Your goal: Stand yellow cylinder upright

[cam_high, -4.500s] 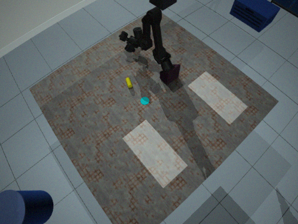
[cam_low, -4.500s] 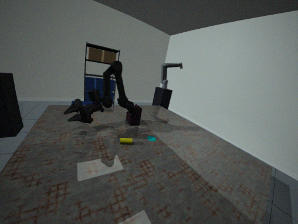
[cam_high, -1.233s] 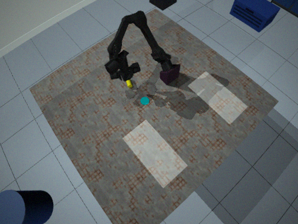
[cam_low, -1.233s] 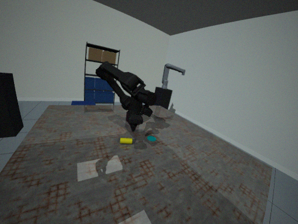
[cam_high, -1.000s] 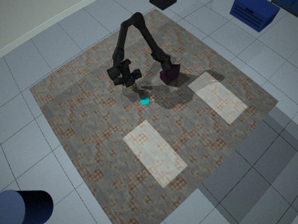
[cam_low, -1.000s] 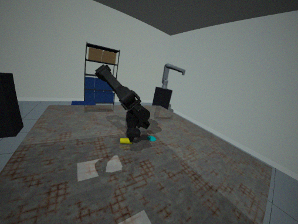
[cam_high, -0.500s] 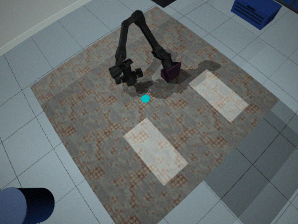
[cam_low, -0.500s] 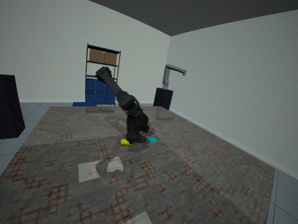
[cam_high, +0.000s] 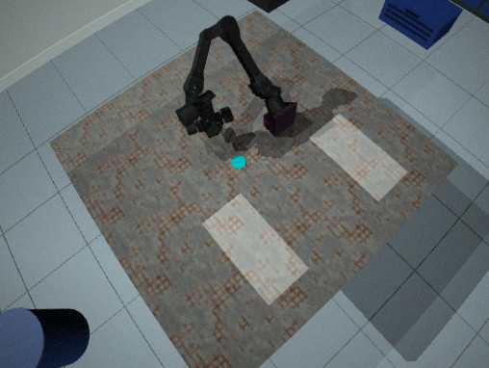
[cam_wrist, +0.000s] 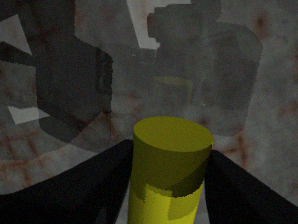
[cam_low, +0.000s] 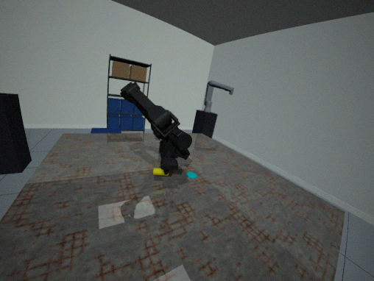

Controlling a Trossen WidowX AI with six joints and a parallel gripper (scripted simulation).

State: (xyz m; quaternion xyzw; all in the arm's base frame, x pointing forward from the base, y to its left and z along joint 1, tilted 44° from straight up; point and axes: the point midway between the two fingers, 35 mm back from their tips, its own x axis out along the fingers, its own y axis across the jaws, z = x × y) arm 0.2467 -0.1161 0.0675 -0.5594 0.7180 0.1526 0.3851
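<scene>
My gripper tip is 160 mm to the right of the cyan circle and 50 mm above it. The rest, counted from my gripper tip: yellow tall cylinder (20 mm to the right, 10 mm behind).
</scene>
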